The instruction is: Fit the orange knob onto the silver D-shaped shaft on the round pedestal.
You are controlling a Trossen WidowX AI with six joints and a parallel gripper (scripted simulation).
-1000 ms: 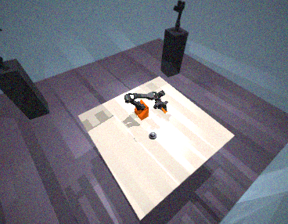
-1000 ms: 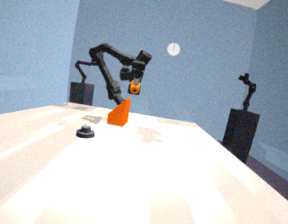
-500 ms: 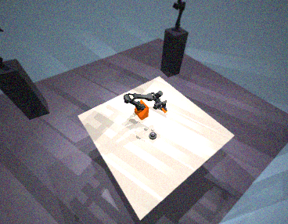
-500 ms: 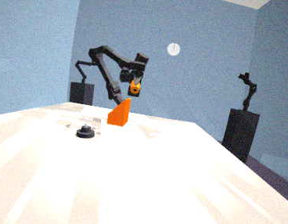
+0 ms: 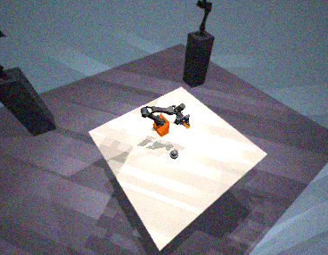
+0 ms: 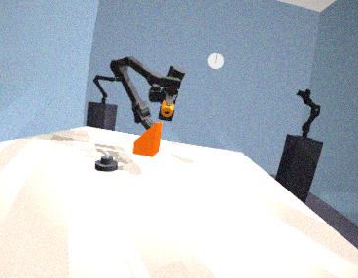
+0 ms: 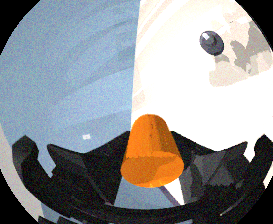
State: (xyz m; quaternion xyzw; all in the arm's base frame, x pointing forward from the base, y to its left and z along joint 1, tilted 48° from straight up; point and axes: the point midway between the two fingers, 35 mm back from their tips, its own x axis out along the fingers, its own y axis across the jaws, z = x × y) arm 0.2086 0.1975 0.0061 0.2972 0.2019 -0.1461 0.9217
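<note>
My gripper tip is now 3 cm past the orange knob, 1 cm to the left of it and 2 cm below it. From my gripper tip the other things lie so: dark round pedestal 8 cm ahead, 19 cm to the right, 21 cm below.
</note>
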